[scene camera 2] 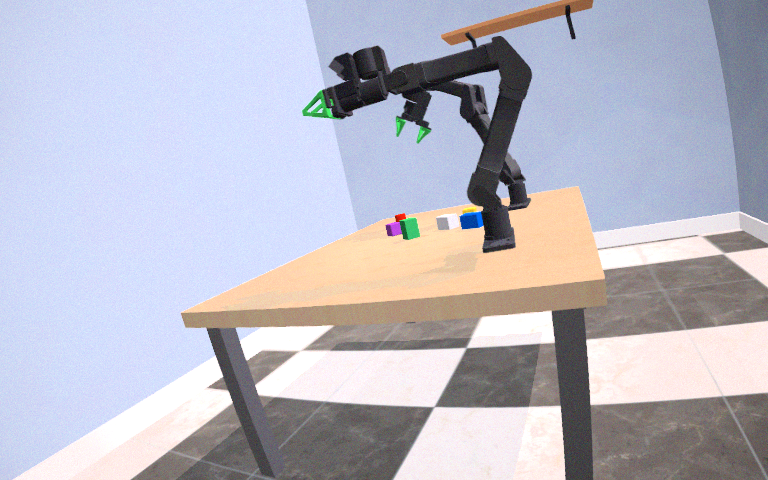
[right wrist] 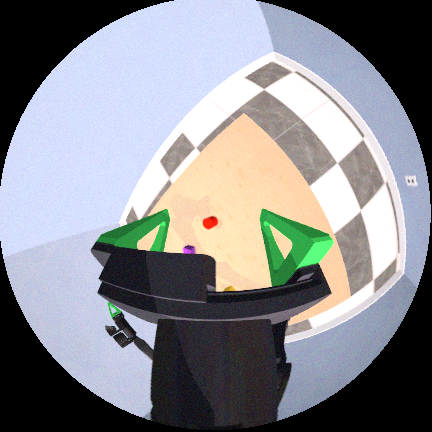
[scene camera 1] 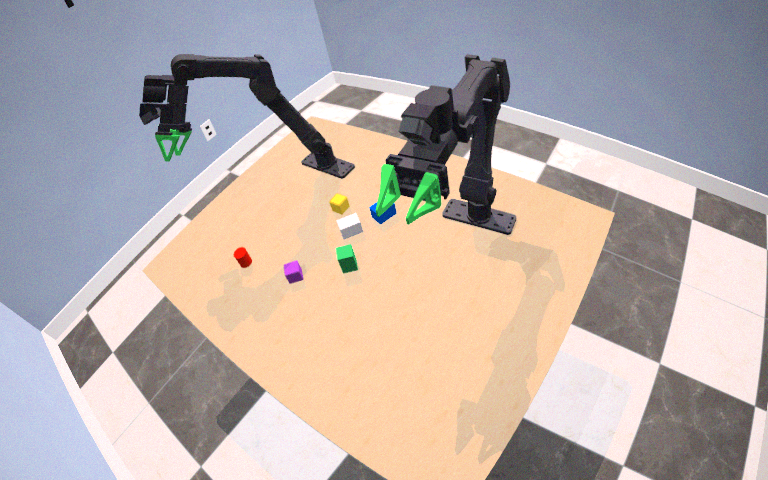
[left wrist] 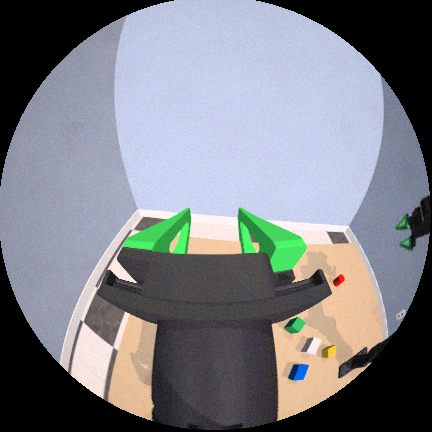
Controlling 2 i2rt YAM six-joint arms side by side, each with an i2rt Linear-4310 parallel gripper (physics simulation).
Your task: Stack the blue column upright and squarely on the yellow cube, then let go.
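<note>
The blue column lies on its side on the table, apart from the yellow cube. The yellow cube sits flat on the table, left of the column in scene camera 1; it is partly hidden in scene camera 2, and a sliver of the cube shows in the right wrist view. My left gripper is half open and empty, high above the table. My right gripper is wide open and empty, also high up.
A white block lies close to the yellow cube and the column. A green block, a purple cube and a red cylinder stand farther out on the table.
</note>
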